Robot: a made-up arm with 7 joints.
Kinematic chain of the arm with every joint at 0, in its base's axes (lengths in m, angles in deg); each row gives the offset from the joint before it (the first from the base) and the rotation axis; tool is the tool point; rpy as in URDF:
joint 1: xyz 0 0 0.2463 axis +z
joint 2: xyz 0 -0.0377 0.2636 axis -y
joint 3: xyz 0 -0.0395 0.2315 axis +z
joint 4: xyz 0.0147 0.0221 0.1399 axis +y
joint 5: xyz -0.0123 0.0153 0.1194 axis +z
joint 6: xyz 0 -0.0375 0.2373 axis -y
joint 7: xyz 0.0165 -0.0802 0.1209 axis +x
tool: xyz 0 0 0 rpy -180 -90 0
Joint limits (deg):
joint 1: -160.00..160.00
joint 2: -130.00..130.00
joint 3: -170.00..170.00
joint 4: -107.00..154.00
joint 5: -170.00..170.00
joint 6: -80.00..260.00
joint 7: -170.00..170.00
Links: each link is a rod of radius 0.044 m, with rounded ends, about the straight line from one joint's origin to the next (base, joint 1, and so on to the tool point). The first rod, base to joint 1, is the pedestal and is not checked.
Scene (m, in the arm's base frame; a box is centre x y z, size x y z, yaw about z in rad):
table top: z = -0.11
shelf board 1: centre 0.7 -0.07 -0.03 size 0.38 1 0.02 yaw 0.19
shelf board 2: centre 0.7 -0.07 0.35 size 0.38 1 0.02 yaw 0.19
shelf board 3: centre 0.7 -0.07 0.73 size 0.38 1 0.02 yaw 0.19
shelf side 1: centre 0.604 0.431 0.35 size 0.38 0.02 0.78 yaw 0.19
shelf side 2: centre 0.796 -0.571 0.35 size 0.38 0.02 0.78 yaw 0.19
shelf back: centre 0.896 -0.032 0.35 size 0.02 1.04 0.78 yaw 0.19
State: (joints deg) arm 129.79 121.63 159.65 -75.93 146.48 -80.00 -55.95
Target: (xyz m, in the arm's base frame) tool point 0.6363 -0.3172 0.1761
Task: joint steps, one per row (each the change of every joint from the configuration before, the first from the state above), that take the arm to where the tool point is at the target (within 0.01 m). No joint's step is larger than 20 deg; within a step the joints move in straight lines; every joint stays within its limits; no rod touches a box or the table.
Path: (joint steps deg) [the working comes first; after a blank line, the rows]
Joints at the target: 122.52 130.00 153.76 -40.11 133.20 -57.60 -55.95
Straight joint move there: touches shelf board 2.

1: -17.14 1.39 1.73 1.64 -0.28 0.00 14.95
2: -17.14 1.40 1.72 1.63 -0.28 0.00 14.96
3: -17.15 1.39 1.72 1.64 -0.28 0.00 14.95
4: -17.14 1.40 1.73 1.63 -0.28 0.00 14.96
5: -17.14 1.40 1.73 1.64 -0.28 0.00 14.95
6: -17.14 1.39 1.72 1.64 -0.28 0.00 14.95
7: 19.12 -1.00 -5.58 6.90 -2.78 1.40 -12.91
8: 19.12 -0.99 -5.59 6.91 -2.78 1.41 -12.92
9: 19.12 -1.00 -5.58 6.91 -2.79 1.40 -12.92
10: 19.13 -1.00 -5.58 6.91 -2.78 1.41 -12.91
11: 19.12 -0.99 -5.59 6.90 -2.78 1.40 -12.92
12: 19.12 -1.00 -5.58 6.91 -2.78 1.41 -12.92
13: -19.15 5.98 17.26 -15.44 5.09 13.97 -12.22

